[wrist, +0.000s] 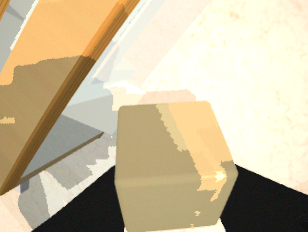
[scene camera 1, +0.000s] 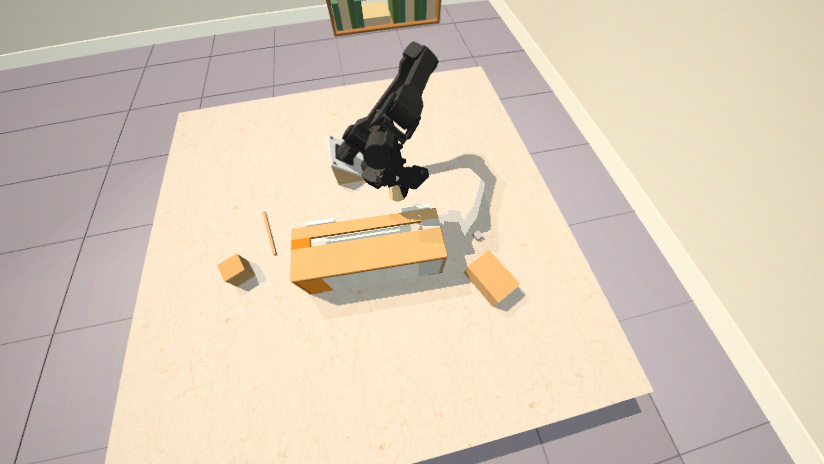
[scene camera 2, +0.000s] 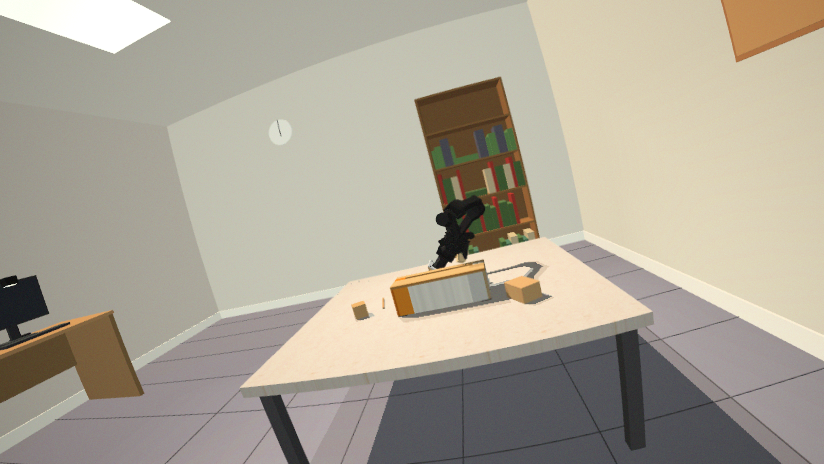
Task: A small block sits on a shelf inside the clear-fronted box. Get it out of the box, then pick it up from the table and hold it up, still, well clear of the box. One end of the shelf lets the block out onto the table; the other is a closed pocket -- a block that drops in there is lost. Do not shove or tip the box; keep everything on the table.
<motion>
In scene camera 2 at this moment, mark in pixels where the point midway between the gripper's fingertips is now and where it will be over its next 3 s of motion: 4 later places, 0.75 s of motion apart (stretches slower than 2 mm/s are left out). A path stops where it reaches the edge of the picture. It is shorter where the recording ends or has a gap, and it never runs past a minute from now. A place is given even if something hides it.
My gripper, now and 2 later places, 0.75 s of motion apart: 463, 260; 461, 255; 460, 251
</motion>
